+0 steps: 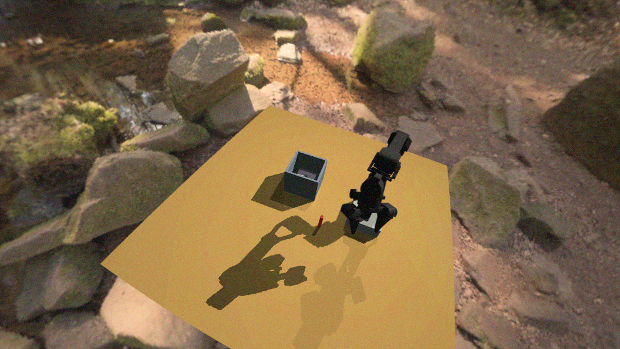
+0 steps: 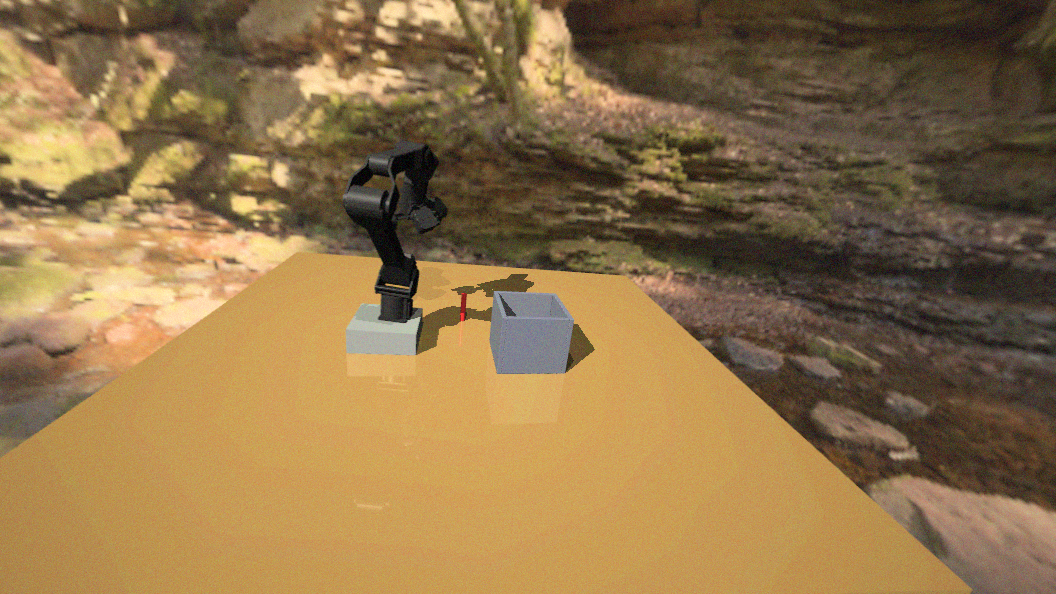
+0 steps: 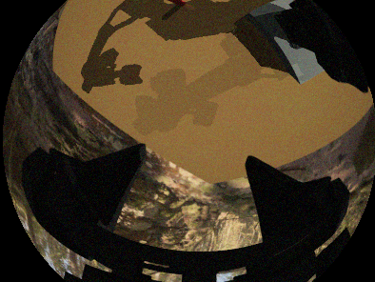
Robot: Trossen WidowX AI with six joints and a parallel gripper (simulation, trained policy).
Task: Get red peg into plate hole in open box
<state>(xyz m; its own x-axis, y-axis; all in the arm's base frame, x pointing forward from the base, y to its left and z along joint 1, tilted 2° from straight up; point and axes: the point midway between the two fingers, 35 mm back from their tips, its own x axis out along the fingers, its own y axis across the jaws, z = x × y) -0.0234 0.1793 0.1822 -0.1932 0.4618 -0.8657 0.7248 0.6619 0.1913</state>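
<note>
My gripper tip is now 170 mm short of the red peg, 60 mm to the left of it and 170 mm above it. Round my gripper tip: plate: 350 mm ahead, 220 mm to the right, 160 mm below.
</note>
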